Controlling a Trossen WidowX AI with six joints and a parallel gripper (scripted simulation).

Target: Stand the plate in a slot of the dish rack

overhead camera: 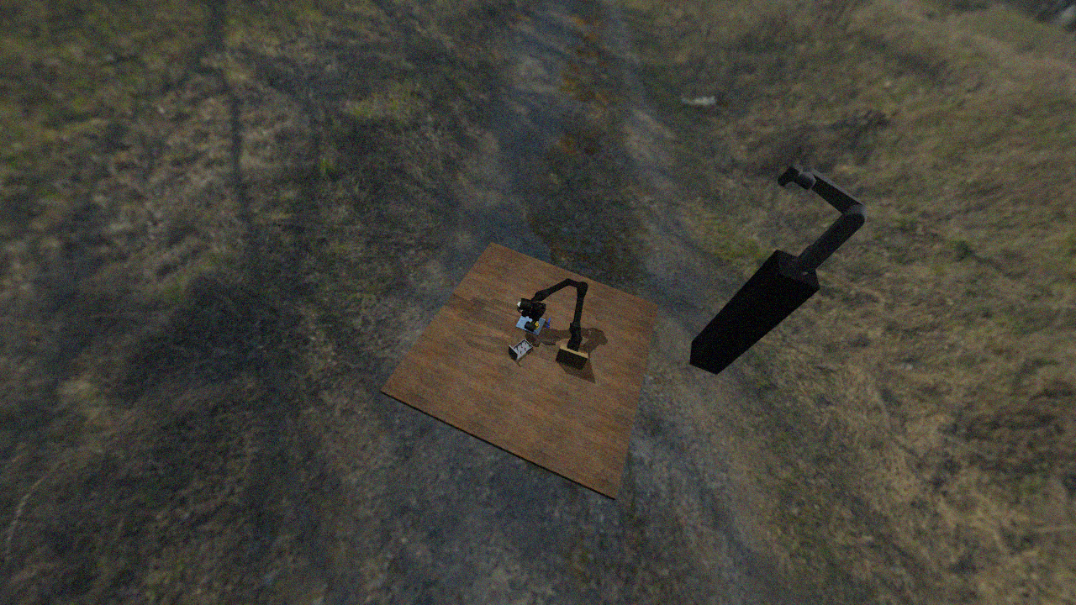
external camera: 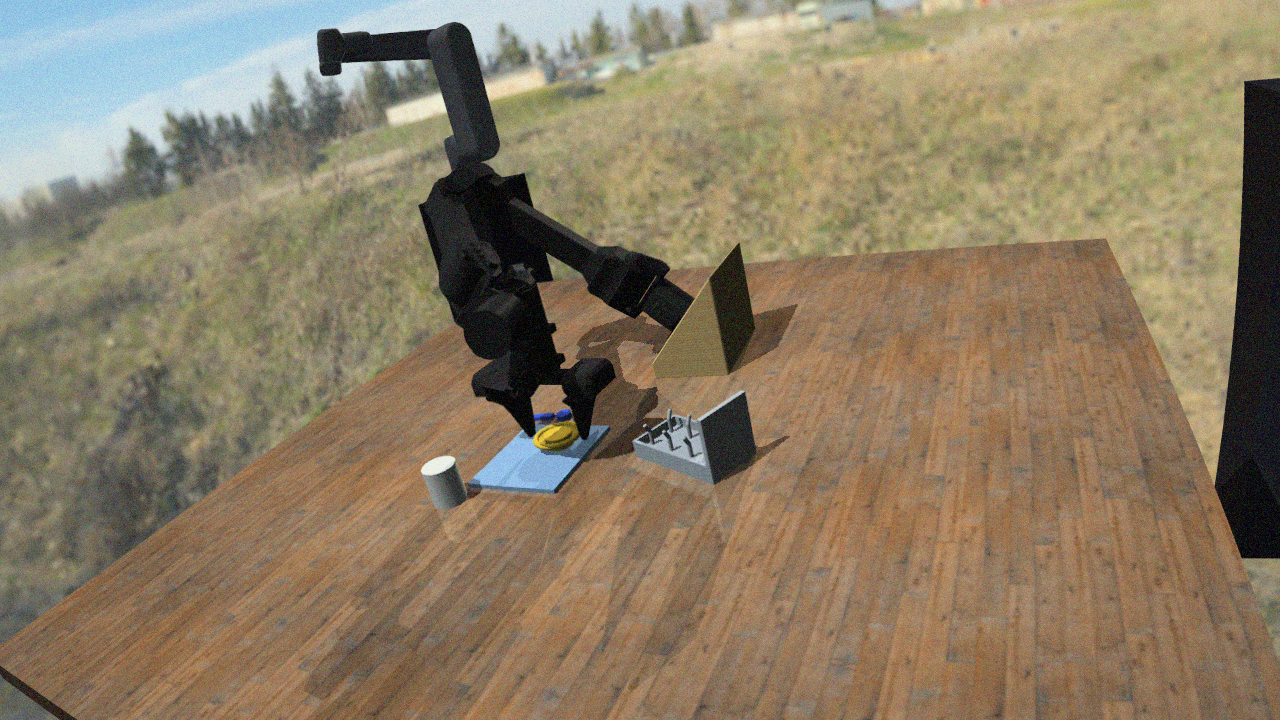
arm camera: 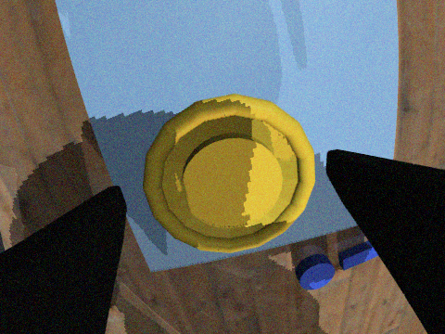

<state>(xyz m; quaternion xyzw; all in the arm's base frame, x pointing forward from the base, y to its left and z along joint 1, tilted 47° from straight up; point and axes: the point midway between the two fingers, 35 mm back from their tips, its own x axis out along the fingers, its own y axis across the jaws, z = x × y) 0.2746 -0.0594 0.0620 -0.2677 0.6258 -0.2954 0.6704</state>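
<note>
My gripper tip is 2 cm to the left of the light blue mat, 2 cm short of it and 1 cm above it. The rest, counted from my gripper tip: cylinder cup: 13 cm ahead, 9 cm to the right, 1 cm above; then blue spoon: 8 cm behind, 6 cm to the right, 1 cm below; then yellow plate: right at my gripper tip.
</note>
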